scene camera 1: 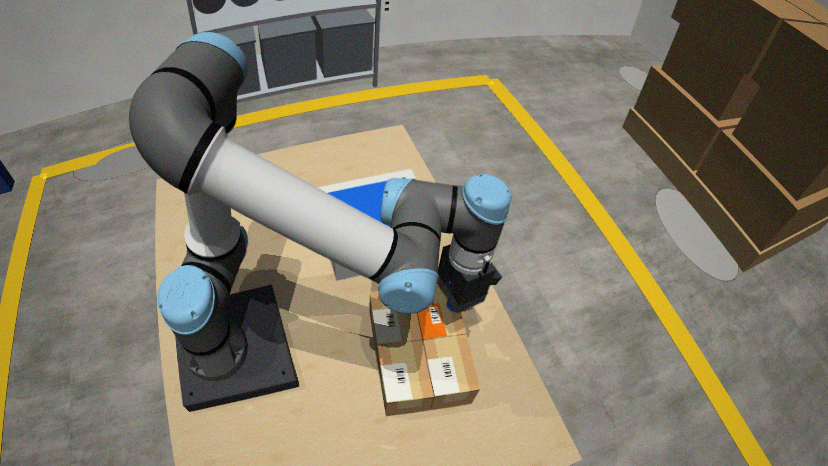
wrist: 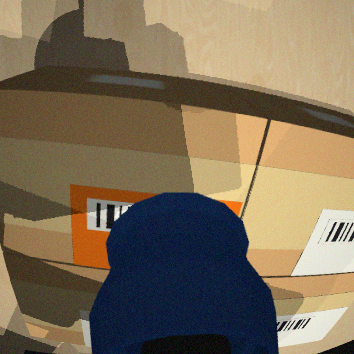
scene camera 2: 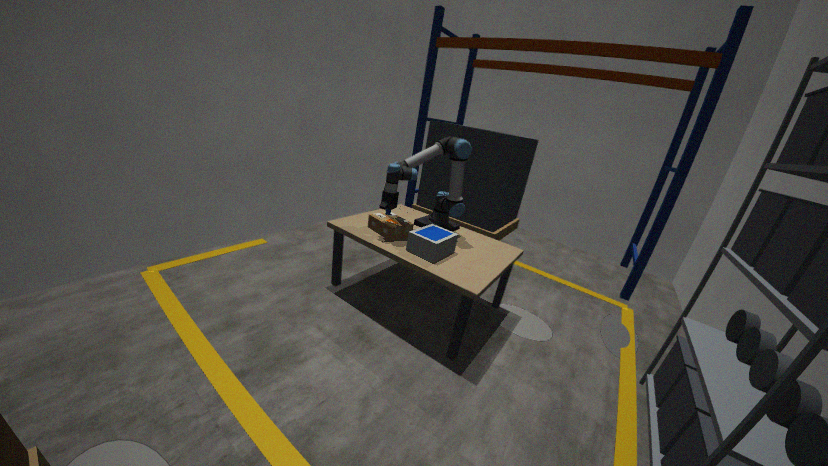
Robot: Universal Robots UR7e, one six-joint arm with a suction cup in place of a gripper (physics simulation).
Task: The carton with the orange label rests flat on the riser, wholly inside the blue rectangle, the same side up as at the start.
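Places are measured from the arm's base along level axes (x ahead, y left, z up), in millimetres.
Pixels of known places: hand, tool point: (wrist: 177,255) (scene camera 2: 387,213); arm's base, link origin: (scene camera 1: 215,350) (scene camera 2: 438,220).
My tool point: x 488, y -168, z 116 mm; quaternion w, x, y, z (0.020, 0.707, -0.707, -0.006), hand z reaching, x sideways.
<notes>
Ahead of a thing's pixels: the offset from my tool point to its top centre. Level surfaces: height alone.
The carton with the orange label @(dx -12, dy +30, dz -59 mm) (scene camera 1: 435,323) (wrist: 87,243) (scene camera 2: 393,220) lies flat on the table in a block of cartons, at the corner far from the arm's base. My suction cup (scene camera 1: 454,305) (wrist: 176,211) (scene camera 2: 386,211) points down over this carton's top, by the orange label, and holds nothing. I cannot tell whether it touches the cardboard. The grey riser @(dx -18, dy +327, dz -30 mm) (scene camera 2: 428,249) (scene camera 1: 371,178) stands further along the table. The blue rectangle @(dx -18, dy +327, dz -30 mm) (scene camera 2: 432,233) (scene camera 1: 358,198) on its top is bare and partly hidden by my forearm in scene camera 1.
Three cartons with white labels @(dx -141, dy -62, dz -59 mm) (scene camera 1: 399,371) @(dx -53, dy -91, dz -59 mm) (scene camera 1: 449,367) @(dx -100, dy +59, dz -59 mm) (scene camera 1: 386,324) lie tight against the orange-label carton. The arm's base plate (scene camera 1: 254,371) sits on the wooden table @(dz -150 mm) (scene camera 1: 346,428) (scene camera 2: 483,266). Stacked brown boxes (scene camera 1: 747,116) and a shelf rack (scene camera 1: 377,40) stand beyond the yellow floor line.
</notes>
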